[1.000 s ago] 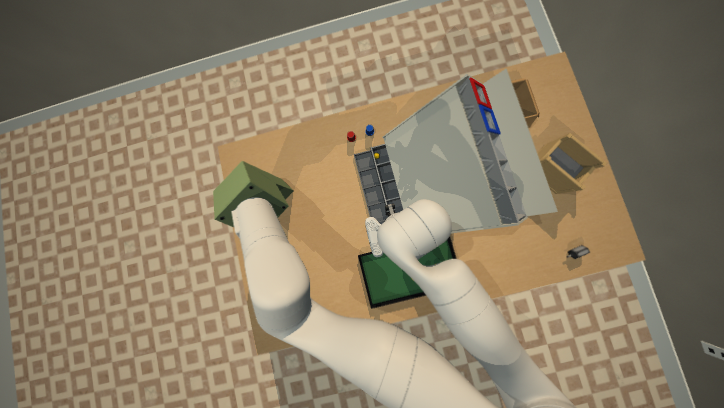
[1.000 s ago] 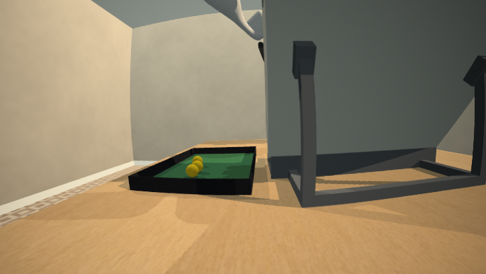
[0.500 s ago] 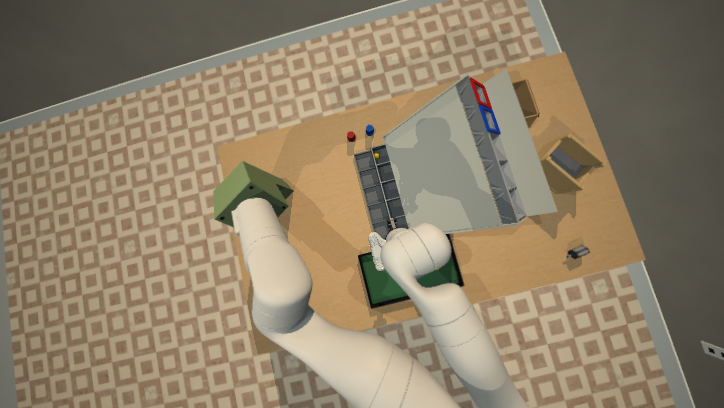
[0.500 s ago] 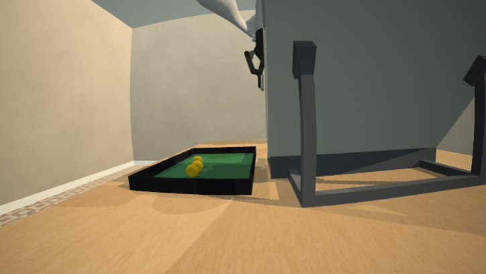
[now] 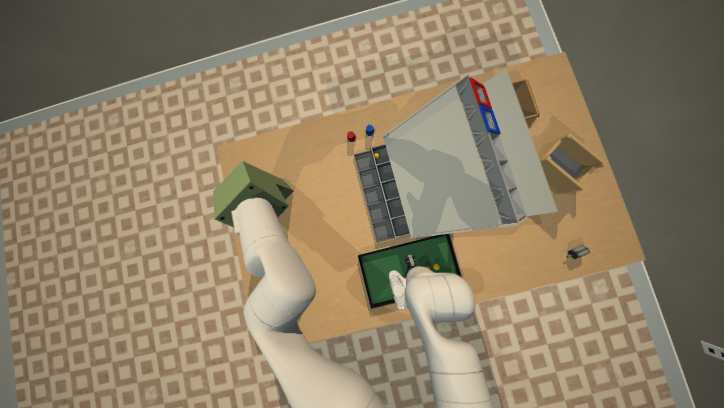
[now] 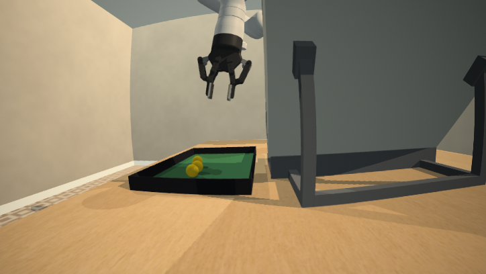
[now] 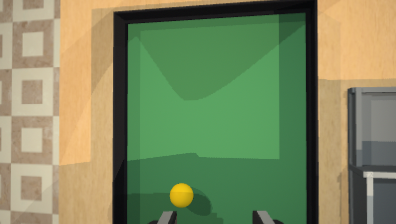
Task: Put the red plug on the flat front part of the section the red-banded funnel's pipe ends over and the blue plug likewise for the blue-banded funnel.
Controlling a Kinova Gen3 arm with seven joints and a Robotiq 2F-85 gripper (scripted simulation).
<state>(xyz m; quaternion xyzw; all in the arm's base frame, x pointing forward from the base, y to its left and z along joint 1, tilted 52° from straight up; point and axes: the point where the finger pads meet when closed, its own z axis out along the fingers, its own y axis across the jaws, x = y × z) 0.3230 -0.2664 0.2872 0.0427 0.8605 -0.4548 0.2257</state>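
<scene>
My gripper is now 1 cm short of the green marble tray, 3 cm to the left of it and 17 cm above it. Round my hand: grey cover (21 cm ahead, 26 cm to the left, 3 cm above); then dark object (60 cm ahead, 28 cm to the right, 16 cm below).
</scene>
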